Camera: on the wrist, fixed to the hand. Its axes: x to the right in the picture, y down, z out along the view.
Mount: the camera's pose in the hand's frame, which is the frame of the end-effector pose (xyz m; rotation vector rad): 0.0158 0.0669 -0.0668 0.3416 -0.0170 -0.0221
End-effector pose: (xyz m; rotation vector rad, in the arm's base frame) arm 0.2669 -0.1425 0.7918 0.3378 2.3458 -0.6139
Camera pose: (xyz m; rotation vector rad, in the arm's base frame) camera 0.2448 -0.0498 0.8026 0.4571 2.2271 -1.0272
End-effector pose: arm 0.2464 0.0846 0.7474 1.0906 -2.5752 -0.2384
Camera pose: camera 0.2160 0.1179 0.8320 1.2338 -2.6838 0.1967
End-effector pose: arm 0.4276 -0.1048 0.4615 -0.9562 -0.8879 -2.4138
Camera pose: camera 0.4230 -0.2005 0.4626 -0.8396 -1.2711 -2.1755
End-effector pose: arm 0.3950 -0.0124 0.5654 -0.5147 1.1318 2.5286
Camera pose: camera 0.3652 -0.1033 0.5600 -0.4106 1.5012 2.2473
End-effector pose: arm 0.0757 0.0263 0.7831 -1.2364 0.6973 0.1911
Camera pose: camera 0.0294 -0.0153 0.7102 -0.9142 0.6698 0.0601
